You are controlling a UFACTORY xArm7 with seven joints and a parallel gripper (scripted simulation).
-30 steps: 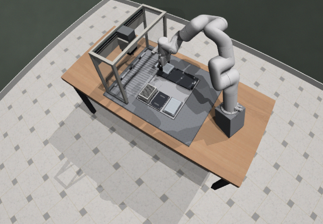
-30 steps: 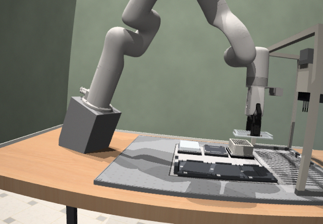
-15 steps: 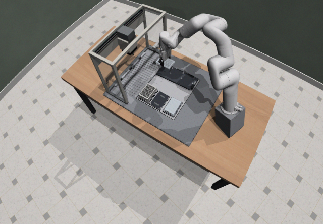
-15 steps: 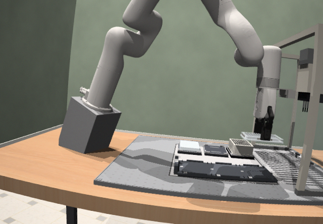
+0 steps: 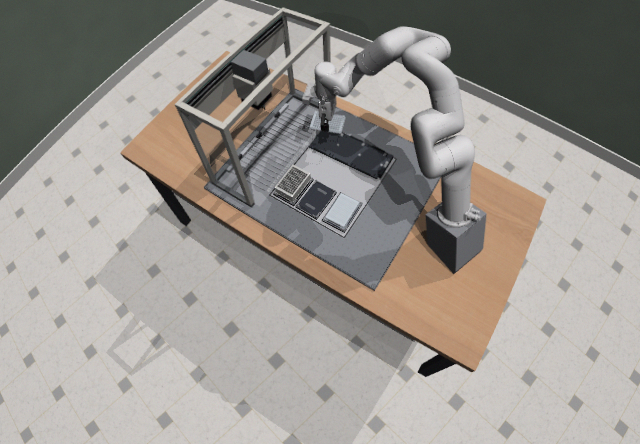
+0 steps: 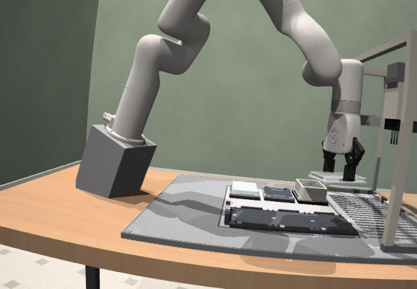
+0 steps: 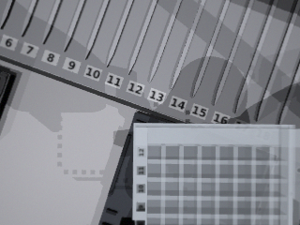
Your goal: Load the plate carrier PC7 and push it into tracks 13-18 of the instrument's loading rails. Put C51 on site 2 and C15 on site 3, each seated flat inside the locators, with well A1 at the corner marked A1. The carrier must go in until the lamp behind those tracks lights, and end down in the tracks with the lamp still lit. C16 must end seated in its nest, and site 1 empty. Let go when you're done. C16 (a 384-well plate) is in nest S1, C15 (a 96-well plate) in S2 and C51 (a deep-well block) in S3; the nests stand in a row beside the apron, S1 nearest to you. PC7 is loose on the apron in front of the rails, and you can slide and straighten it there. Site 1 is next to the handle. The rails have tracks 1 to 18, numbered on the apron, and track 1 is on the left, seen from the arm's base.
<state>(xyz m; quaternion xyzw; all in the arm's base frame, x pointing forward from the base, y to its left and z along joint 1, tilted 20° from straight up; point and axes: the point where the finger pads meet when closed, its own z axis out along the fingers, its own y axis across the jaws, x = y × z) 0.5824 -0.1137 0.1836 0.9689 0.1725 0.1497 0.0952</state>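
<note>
Now: the 96-well plate C15 10 mm below my hand. Also, from my hand: dark plate carrier PC7: 110 mm behind, 120 mm below; nest s3: 260 mm to the left, 130 mm below; deep-well block C51: 260 mm to the left, 110 mm below.
</note>
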